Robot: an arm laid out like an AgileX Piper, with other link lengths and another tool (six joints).
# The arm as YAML. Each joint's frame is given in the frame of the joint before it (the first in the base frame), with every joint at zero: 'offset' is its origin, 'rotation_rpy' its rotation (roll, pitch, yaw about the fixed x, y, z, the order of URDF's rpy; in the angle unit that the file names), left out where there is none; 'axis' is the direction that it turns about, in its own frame. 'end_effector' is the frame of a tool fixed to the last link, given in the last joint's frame.
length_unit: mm
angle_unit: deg
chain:
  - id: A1
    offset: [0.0, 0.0, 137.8]
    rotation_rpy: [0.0, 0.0, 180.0]
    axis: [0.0, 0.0, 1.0]
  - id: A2
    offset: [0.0, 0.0, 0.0]
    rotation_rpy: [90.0, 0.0, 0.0]
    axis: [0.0, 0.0, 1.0]
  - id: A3
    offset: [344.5, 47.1, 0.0]
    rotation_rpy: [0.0, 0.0, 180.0]
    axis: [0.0, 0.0, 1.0]
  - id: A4
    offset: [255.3, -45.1, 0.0]
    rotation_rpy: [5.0, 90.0, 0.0]
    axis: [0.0, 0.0, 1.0]
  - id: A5
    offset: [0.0, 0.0, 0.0]
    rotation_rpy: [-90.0, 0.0, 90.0]
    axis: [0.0, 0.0, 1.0]
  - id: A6
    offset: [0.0, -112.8, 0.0]
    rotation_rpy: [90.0, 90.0, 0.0]
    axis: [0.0, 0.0, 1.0]
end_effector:
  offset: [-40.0, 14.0, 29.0]
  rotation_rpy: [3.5, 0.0, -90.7]
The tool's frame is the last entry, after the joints.
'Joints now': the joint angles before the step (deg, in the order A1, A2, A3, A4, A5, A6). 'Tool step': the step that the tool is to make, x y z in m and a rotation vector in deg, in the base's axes. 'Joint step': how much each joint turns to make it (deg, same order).
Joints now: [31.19 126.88 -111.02 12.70 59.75 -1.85]
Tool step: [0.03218 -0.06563 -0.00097 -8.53 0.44 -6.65]
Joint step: [-6.01 0.00 -1.96 -8.54 6.02 3.16]
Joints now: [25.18 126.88 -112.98 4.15 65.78 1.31]
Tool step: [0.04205 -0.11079 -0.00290 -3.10 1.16 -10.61]
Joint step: [-12.35 0.00 0.00 -2.27 2.17 -1.31]
